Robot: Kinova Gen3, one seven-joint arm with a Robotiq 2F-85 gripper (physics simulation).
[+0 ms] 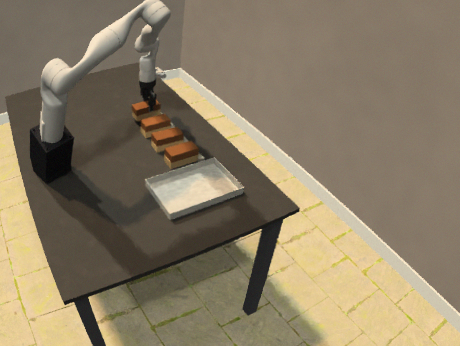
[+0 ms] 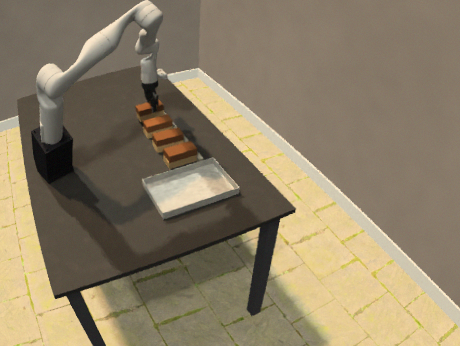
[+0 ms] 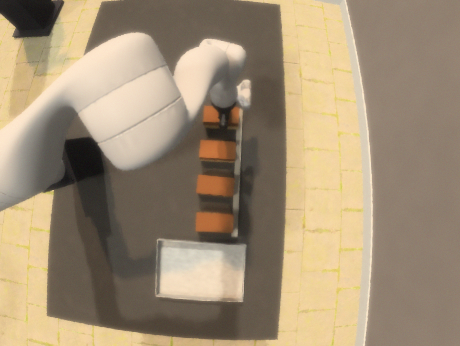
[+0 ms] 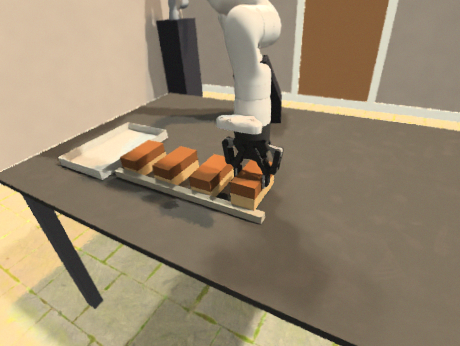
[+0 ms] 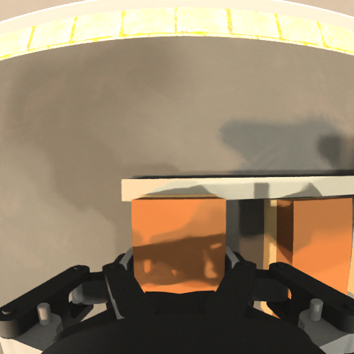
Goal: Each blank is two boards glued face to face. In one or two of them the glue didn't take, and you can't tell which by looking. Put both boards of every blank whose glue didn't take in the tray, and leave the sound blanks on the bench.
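Frame: origin at the arm's base, x back, y right, z up, level; centimetres.
Seen in the pictures: gripper, fingertip midpoint: (image 1: 148, 108) (image 2: 152, 109) (image 3: 224, 117) (image 4: 251, 183); arm's base, origin of the base link: (image 1: 51, 133) (image 2: 51, 134).
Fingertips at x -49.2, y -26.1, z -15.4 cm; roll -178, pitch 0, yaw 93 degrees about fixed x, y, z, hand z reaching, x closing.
Offsets run from my fingertips to a thing's top centre. Level surfaces: height alone.
Several blanks, each an orange-brown board on a pale yellow one, stand in a row. My gripper (image 1: 151, 106) (image 2: 154, 106) (image 3: 223, 121) (image 4: 254, 177) (image 5: 178, 259) points down and is shut on the end blank {dx +1.2, dy +0.1, dz +2.6 cm} (image 1: 140, 111) (image 3: 212, 115) (image 4: 245, 188) (image 5: 179, 220), farthest from the tray. Its boards look aligned; it is at or just above the bench. The second blank {dx +1.0, dy +12.0, dz +0.6 cm} (image 1: 155, 122) (image 3: 217, 149) (image 4: 210, 172) (image 5: 322, 235), third blank {dx +0.4, dy +24.0, dz +0.6 cm} (image 1: 167, 136) (image 3: 215, 185) (image 4: 175, 162) and fourth blank {dx -0.7, dy +36.0, dz +0.6 cm} (image 1: 181, 151) (image 3: 214, 222) (image 4: 143, 154) stand upright. The tray {dx +2.5, dy +53.5, dz -2.4 cm} (image 1: 207, 204) (image 2: 200, 204) (image 3: 200, 301) is empty.
A low pale rail (image 3: 237, 200) (image 4: 200, 196) (image 5: 300, 187) runs along the ends of the blanks. The tray lies just past the fourth blank. The black arm base (image 1: 51, 155) (image 2: 52, 155) stands on the dark table {dz -5.4 cm} (image 1: 125, 220) (image 3: 130, 210).
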